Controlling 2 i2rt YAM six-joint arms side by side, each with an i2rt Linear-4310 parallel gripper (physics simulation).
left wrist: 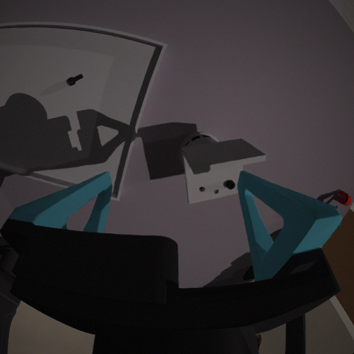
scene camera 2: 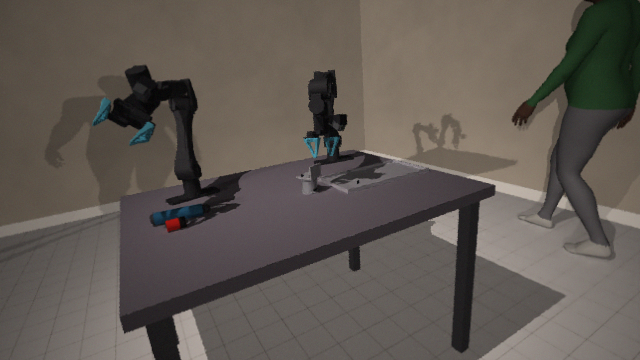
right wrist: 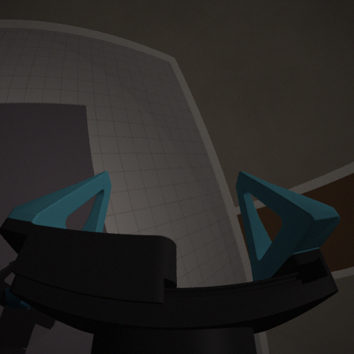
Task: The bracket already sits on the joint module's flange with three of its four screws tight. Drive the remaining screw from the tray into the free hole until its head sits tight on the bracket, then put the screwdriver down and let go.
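Places are measured from the left arm's base along level axes (x right, y ahead, z up), in centimetres.
Pixels of known places: left gripper, fingertip midpoint: (scene camera 2: 323,157); right gripper, fingertip midpoint: (scene camera 2: 111,134); left arm's base, origin of the base link: (scene camera 2: 333,161); right arm's base, origin of the base link: (scene camera 2: 193,196).
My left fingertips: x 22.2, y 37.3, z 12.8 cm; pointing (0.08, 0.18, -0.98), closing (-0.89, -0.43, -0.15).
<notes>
For each thing: its middle in the pictures, then the offset to it from my left fingertips. Level surfaces: height alone.
- joint module, body centre: (scene camera 2: 309,183) dx +6.5, dy -0.4, dz -9.6 cm
- table with the pale bracket, body centre: (scene camera 2: 308,171) dx +6.5, dy -0.4, dz -4.6 cm
- black screw, body centre: (scene camera 2: 357,182) dx -12.9, dy +3.0, dz -11.9 cm
- black screwdriver, body centre: (scene camera 2: 189,212) dx +50.5, dy -0.1, dz -10.8 cm
- red cylinder, body centre: (scene camera 2: 182,222) dx +53.1, dy +7.1, dz -11.1 cm
- table, its level: dz -12.8 cm
The joint module (scene camera 2: 308,188) (left wrist: 197,138) stands upright on the table with the pale bracket (scene camera 2: 314,172) (left wrist: 225,154) on top. In the left wrist view the bracket shows one black screw head and two small dark holes; its rest is hidden. A black screw (scene camera 2: 358,182) (left wrist: 75,79) lies in the tray (scene camera 2: 350,190) (left wrist: 157,70). A blue and black screwdriver (scene camera 2: 177,215) lies at the table's left, a red cylinder (scene camera 2: 173,224) (left wrist: 344,198) against it. My left gripper (scene camera 2: 322,155) (left wrist: 174,178) is open and empty above the table, near the bracket. My right gripper (scene camera 2: 112,134) (right wrist: 173,178) is open and empty, high up beyond the left edge.
The table (scene camera 2: 280,220) carries both arm bases at its back. The tray lies right of the joint module, partly under the left arm's shadow. A person in a green top (scene camera 2: 595,65) stands on the floor at the right, apart from the table.
</notes>
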